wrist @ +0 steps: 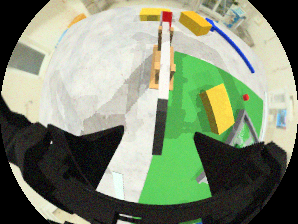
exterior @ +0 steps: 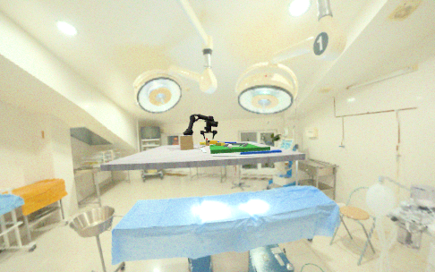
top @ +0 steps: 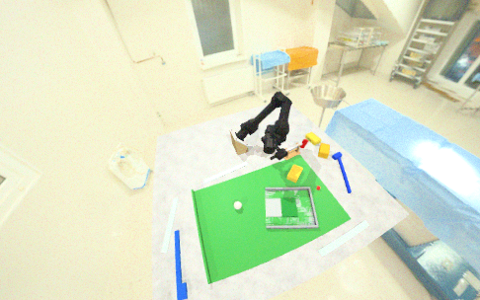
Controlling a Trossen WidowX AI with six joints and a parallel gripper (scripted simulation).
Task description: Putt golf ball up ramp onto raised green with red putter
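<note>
Now: gripper tip 110 mm to the right of the red putter, 30 mm past it and 20 mm above it. Also, from my gripper tip: white golf ball: 300 mm to the right, 220 mm ahead, 60 mm below; wooden stand: 130 mm to the left, 50 mm below, 30 mm behind; green mat: 260 mm ahead, 160 mm to the right, 80 mm below.
</note>
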